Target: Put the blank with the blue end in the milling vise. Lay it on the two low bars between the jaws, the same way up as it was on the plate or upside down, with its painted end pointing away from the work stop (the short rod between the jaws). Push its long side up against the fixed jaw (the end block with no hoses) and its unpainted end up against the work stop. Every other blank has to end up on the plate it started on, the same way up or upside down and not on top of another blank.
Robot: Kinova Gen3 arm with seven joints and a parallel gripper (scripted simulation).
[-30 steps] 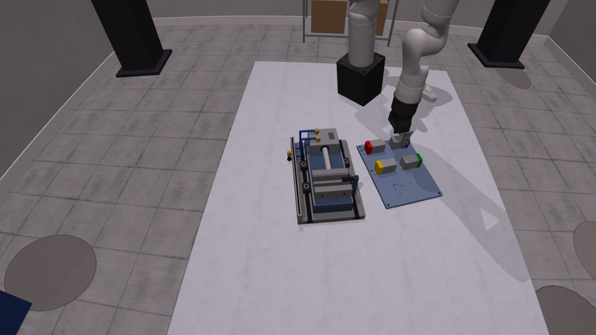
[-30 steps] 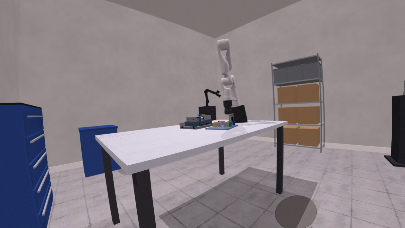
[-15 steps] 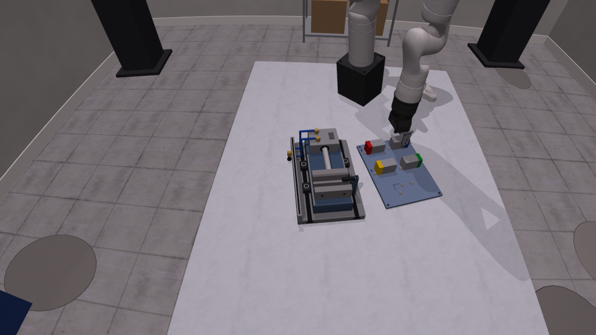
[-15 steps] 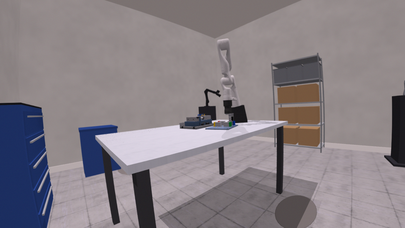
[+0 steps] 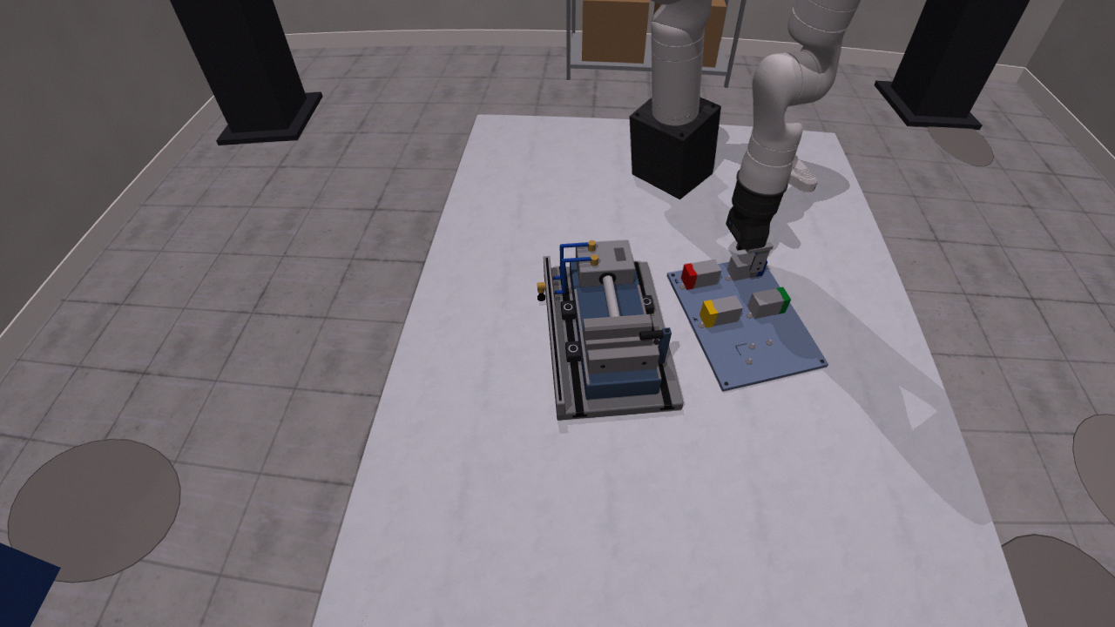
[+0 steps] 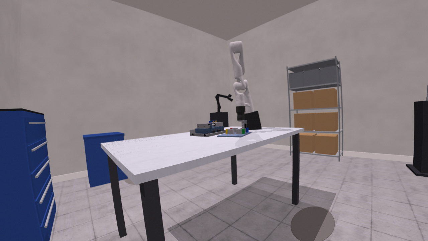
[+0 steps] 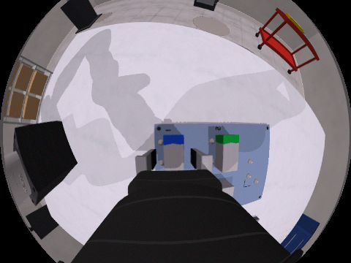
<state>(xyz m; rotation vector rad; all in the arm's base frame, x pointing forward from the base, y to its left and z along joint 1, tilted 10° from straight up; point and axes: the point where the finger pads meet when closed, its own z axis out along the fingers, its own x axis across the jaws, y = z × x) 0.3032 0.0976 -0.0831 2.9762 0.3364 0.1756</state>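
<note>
My gripper is now 30 mm above the blue-ended blank. Also, from my hand: red-ended blank 20 mm ahead, 90 mm to the right, 30 mm below; blue plate 100 mm ahead, 20 mm to the right, 60 mm below; green-ended blank 90 mm ahead, 20 mm to the left, 30 mm below.
</note>
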